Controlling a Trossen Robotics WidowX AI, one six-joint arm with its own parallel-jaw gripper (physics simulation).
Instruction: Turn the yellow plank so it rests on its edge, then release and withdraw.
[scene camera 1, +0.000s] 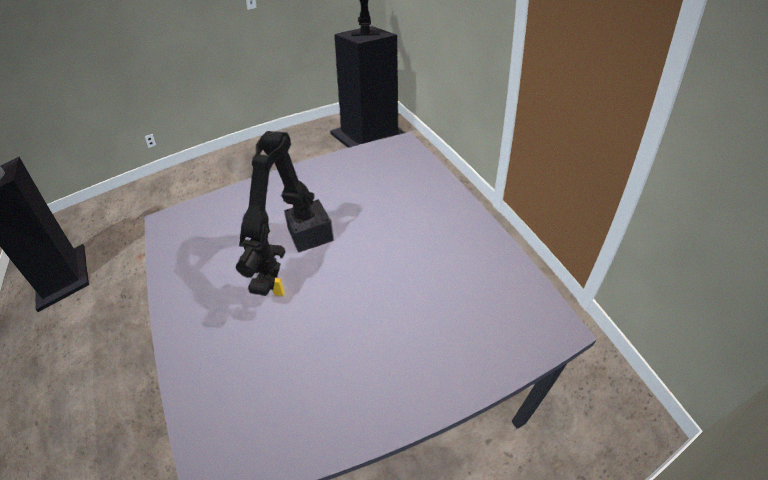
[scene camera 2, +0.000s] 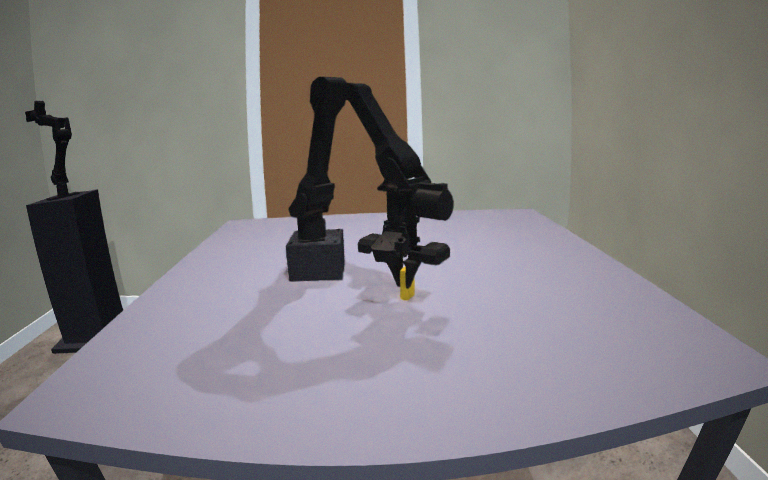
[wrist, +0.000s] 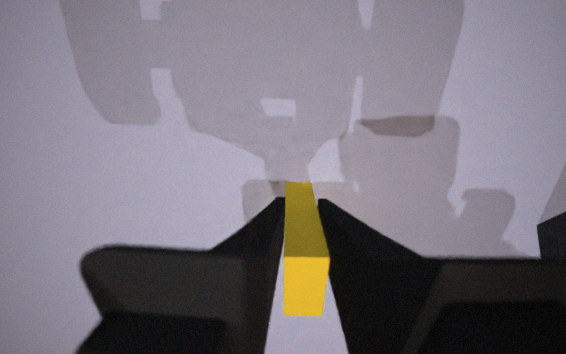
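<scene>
The yellow plank (scene camera 1: 278, 288) (scene camera 2: 406, 293) (wrist: 305, 225) is upright on the table, with its narrow top face and one narrow end face showing in the wrist view. My gripper (scene camera 2: 403, 284) (wrist: 300, 205) points down and is shut on the plank, one finger along each broad side. The right finger lies against the plank in the wrist view; a thin gap shows beside the left finger lower down. The fingers cover part of the plank in scene camera 2. In scene camera 1 the gripper body is at the plank's left and hides the fingertips.
The arm's dark base block (scene camera 1: 309, 227) (scene camera 2: 314, 255) stands on the lilac table (scene camera 1: 396, 350) (scene camera 2: 509, 362), behind the plank in scene camera 2. Dark pedestals (scene camera 1: 367, 84) (scene camera 2: 73, 271) stand on the floor beyond the table. The arm's shadows fall around the plank.
</scene>
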